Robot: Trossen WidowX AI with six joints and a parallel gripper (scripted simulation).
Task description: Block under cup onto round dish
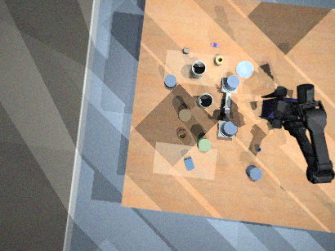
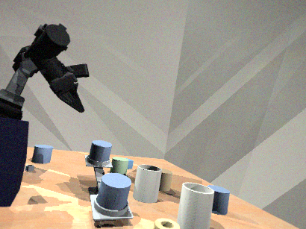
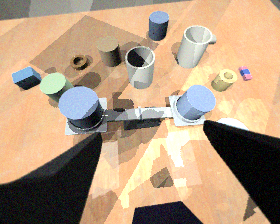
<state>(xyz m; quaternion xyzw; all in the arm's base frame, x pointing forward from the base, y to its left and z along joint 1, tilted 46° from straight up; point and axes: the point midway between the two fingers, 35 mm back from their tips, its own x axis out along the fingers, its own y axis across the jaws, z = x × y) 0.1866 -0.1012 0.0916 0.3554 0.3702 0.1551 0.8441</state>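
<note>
The grey block lies 190 mm below my gripper tip, 130 mm to the right of it and 100 mm ahead of it. From my gripper tip the other things lie so: blue block: 360 mm to the left, 270 mm ahead, 220 mm below; pale blue round dish: 230 mm to the right, 230 mm below, 20 mm ahead.
</note>
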